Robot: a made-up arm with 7 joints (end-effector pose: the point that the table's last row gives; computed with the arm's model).
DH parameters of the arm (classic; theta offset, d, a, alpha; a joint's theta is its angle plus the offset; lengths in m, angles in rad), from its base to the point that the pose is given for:
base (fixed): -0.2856 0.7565 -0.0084 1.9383
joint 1: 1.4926 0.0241 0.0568 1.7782
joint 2: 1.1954 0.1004 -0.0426 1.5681
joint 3: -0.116 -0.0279 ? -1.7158
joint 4: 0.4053 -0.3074 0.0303 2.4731
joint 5: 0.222 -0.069 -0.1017 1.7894
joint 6: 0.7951 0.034 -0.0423 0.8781
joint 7: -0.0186 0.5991 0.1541 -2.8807
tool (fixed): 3.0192 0.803 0 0
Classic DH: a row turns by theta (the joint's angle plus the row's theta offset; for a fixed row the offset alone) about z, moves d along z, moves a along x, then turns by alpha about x.
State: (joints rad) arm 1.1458 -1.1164 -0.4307 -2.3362 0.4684 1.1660 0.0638
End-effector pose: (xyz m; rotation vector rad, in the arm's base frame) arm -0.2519 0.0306 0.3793 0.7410 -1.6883 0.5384
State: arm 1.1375 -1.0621 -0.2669 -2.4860 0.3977 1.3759 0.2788
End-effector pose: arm -0.3636 0.0480 0.5603 0.8561 -1.1426 0.2648
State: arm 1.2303 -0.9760 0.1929 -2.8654 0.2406 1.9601 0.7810
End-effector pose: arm -0.2056 0.1312 0.9491 0.6051 0.1651 -0.4511
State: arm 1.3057 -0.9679 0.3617 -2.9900 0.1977 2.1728 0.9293
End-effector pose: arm -0.0794 0.1747 0.9516 0.3786 0.5316 -0.7084
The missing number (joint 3, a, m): -0.0515
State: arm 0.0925 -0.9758 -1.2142 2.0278 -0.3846 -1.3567 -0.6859
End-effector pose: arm 0.2594 0.0602 0.4441 1.4093 2.5583 -0.5036
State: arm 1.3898 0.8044 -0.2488 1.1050 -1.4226 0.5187 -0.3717
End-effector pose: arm -0.2576 -0.0577 0.5629 1.7097 -1.1977 1.0200
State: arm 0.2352 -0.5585 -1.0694 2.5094 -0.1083 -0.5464 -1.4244
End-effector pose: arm 0.1401 0.1289 0.4974 -1.6952 -2.4651 0.1981
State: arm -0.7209 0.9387 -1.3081 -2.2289 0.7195 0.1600 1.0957
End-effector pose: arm 0.0102 0.1326 1.3438 -0.9957 0.8694 1.9911
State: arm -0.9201 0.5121 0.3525 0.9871 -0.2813 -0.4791 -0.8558
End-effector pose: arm -0.2127 -0.2101 0.8918 1.4408 -1.0422 0.5898
